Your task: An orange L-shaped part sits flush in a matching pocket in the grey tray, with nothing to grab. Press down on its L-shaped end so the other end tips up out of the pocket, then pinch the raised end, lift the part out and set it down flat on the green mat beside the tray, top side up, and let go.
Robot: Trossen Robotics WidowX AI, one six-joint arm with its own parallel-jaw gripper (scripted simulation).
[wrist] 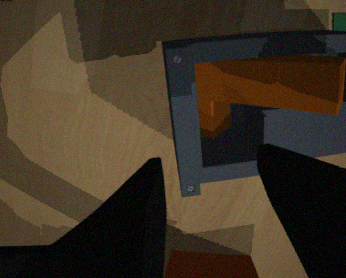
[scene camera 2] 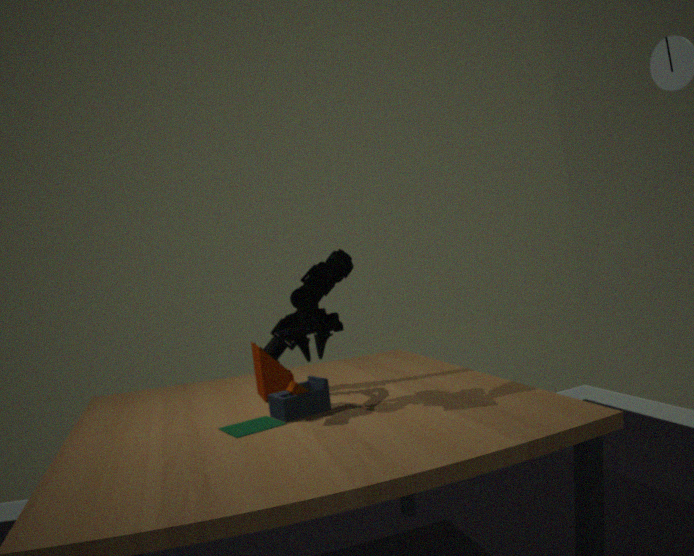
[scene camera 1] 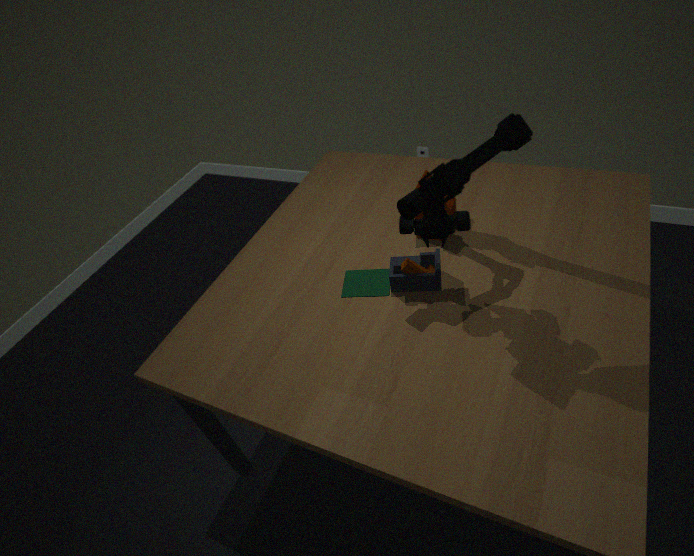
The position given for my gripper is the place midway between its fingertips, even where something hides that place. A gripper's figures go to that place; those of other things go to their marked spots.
Labels:
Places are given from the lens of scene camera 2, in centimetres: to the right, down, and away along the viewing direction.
my gripper point(scene camera 2: 314, 360): -9, 24, 157
green mat point(scene camera 2: 256, 425): -24, 40, 145

